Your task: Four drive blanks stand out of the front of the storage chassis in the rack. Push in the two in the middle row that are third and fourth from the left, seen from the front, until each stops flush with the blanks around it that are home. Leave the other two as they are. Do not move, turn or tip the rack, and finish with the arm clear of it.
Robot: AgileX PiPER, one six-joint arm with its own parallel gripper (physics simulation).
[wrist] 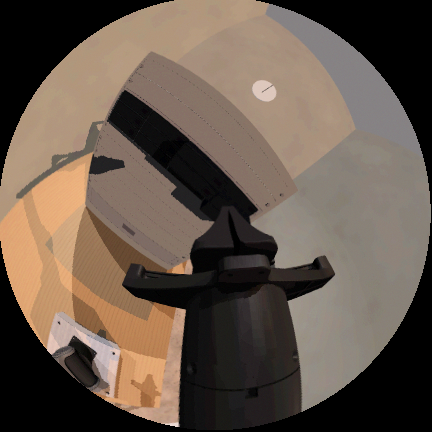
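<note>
The rack (220, 112) fills the upper middle of the wrist view with its grey-brown front, slanting down to the right. The storage chassis (131, 119) is a black band across that front. A dark drive blank (211, 206) stands out near the band's right end, close to the fingertips. Another dark raised part (172, 151) shows near the band's middle. Single blanks and their rows are too dark to tell apart. My gripper (226, 213) is shut and empty, its tips in front of the chassis's right end. Whether the tips touch a blank cannot be told; they hide part of that end.
The wooden table top (125, 310) lies below the rack. A pale mounting plate (111, 365) with a dark rounded part (80, 365) is at lower left. A white round disc (264, 90) shows beyond the rack. Dark shadows fall on the panels below the chassis.
</note>
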